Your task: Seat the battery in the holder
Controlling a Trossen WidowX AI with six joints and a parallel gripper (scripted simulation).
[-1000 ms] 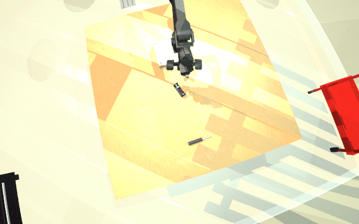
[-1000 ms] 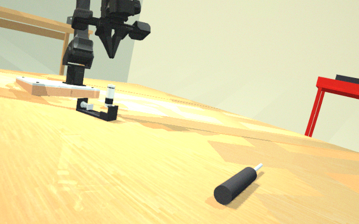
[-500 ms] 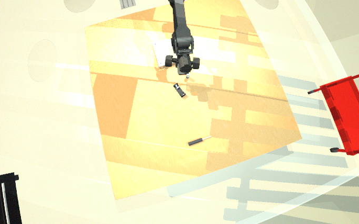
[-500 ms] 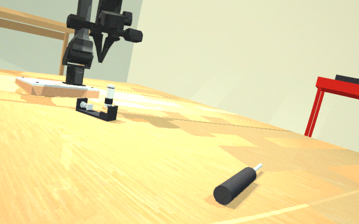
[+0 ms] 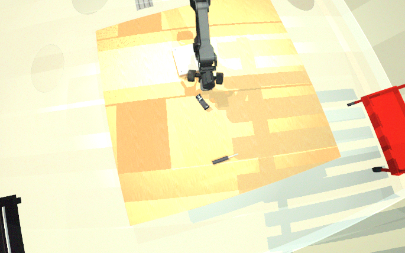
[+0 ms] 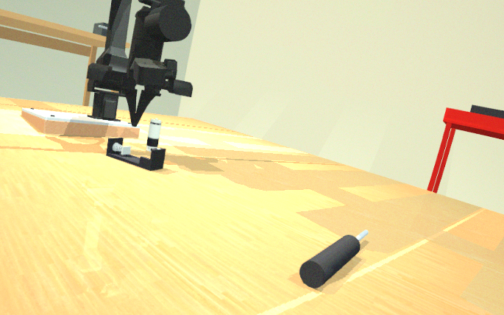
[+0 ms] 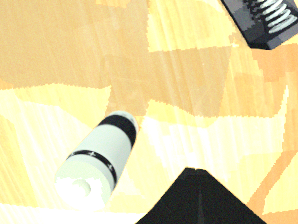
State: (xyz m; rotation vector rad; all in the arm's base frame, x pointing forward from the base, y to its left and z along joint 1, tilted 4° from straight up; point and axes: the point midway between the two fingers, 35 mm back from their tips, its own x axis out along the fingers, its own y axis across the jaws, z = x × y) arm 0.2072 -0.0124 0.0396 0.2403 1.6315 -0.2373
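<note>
My gripper tip is 4 cm to the right of the battery, 1 cm short of it and 1 cm above it. The rest, counted from my gripper tip: screwdriver 44 cm ahead, 3 cm to the left, 3 cm below.
</note>
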